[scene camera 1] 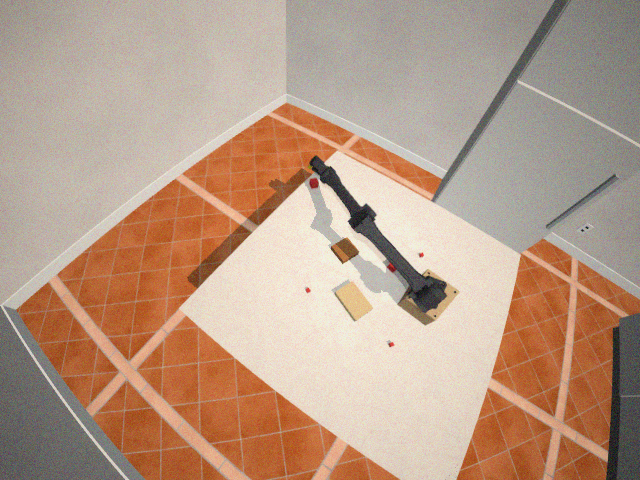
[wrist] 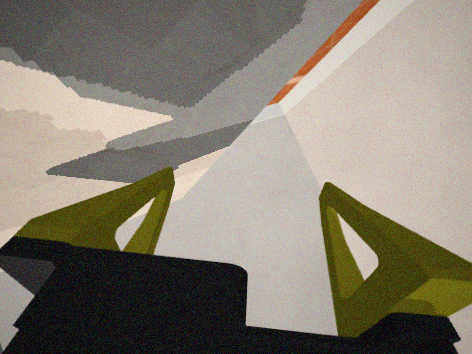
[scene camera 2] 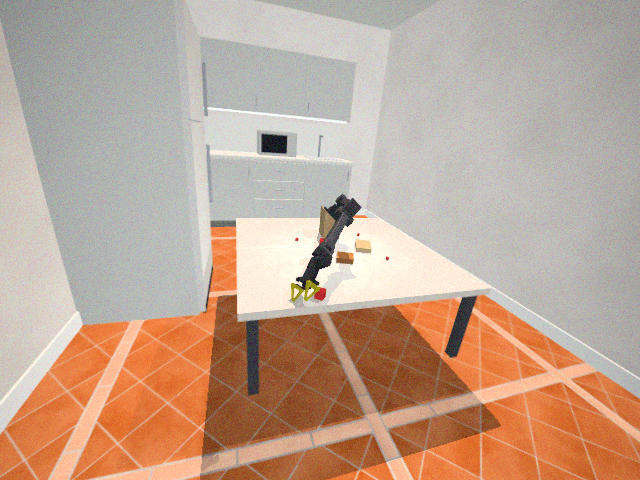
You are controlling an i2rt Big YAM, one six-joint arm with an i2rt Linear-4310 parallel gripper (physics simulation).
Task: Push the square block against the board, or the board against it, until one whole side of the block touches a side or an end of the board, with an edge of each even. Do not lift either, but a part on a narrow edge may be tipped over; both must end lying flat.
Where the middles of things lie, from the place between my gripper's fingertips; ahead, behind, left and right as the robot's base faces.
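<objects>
Measured from the tan board (scene camera 1: 351, 298), my hand is 520 mm past it and 630 mm to the right of it, and it is 10 mm above the board.
</objects>
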